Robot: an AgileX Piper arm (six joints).
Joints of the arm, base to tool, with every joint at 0 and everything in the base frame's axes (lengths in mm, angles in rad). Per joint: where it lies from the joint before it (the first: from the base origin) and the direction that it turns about. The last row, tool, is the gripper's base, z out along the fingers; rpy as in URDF.
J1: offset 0 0 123 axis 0 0 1
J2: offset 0 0 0 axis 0 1 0
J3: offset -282.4 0 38.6 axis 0 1 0
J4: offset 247.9 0 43.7 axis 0.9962 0 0.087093
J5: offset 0 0 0 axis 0 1 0
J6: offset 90.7 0 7.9 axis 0.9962 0 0.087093
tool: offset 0 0 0 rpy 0 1.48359 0
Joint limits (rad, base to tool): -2.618..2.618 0..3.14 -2.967..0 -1.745..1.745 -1.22..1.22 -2.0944..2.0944
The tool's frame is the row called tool.
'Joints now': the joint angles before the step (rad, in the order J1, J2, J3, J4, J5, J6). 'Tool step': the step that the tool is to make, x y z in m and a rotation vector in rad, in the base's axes. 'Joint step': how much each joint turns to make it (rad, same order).
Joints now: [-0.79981, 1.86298, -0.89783, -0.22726, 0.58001, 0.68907]
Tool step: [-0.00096, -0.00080, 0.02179, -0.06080, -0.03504, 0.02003]
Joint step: [0.00001, -0.07050, -0.00001, -0.02484, 0.00230, -0.00188]
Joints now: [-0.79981, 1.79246, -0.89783, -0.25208, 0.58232, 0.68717]
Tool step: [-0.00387, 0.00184, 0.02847, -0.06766, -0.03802, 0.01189]
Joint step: [0.00000, -0.09389, 0.00003, -0.02261, 0.01951, 0.00001]
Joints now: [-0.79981, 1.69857, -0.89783, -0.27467, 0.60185, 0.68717]
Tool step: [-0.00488, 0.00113, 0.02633, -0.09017, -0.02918, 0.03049]
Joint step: [0.00000, -0.08552, 0.00001, -0.05456, 0.00111, 0.00339]
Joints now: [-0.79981, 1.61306, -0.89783, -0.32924, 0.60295, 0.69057]
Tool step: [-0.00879, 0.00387, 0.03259, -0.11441, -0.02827, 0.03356]
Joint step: [0.00001, -0.10784, 0.00003, -0.07056, 0.00709, 0.00298]
